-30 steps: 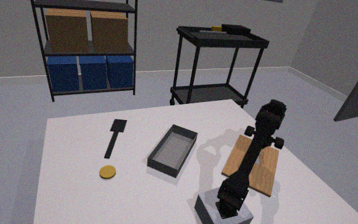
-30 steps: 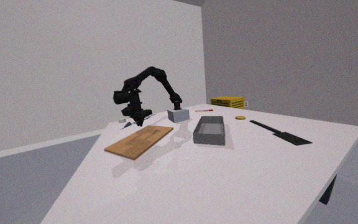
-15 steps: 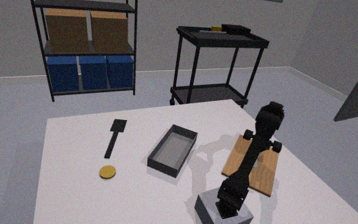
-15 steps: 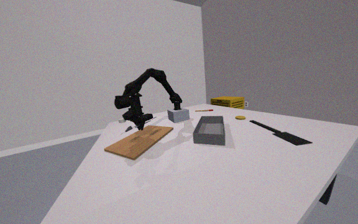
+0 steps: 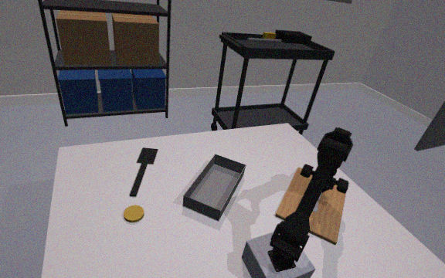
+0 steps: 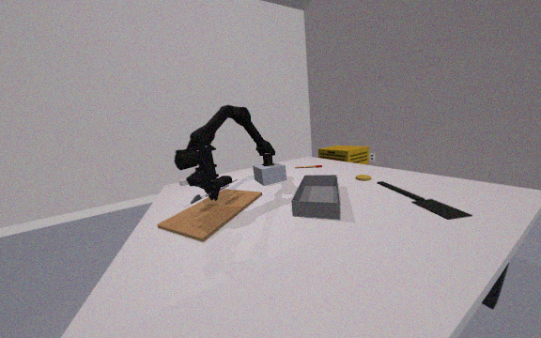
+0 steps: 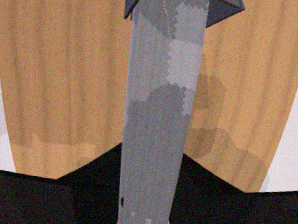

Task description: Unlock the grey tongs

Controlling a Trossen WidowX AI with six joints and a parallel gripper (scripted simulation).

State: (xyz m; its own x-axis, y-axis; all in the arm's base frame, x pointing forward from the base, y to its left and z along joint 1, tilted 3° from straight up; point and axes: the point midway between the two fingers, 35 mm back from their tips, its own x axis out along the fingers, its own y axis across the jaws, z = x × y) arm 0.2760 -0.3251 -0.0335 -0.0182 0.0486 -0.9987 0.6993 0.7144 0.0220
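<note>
Now: gripper tip 10 mm past the wooden board, 10 mm to the right of it and 40 mm above it. From my gripper tip the other things lie so: black spatula 310 mm ahead, 700 mm to the left, 40 mm below; roasting tin 130 mm ahead, 410 mm to the left, 20 mm below; yellow disc 40 mm ahead, 740 mm to the left, 40 mm below.
</note>
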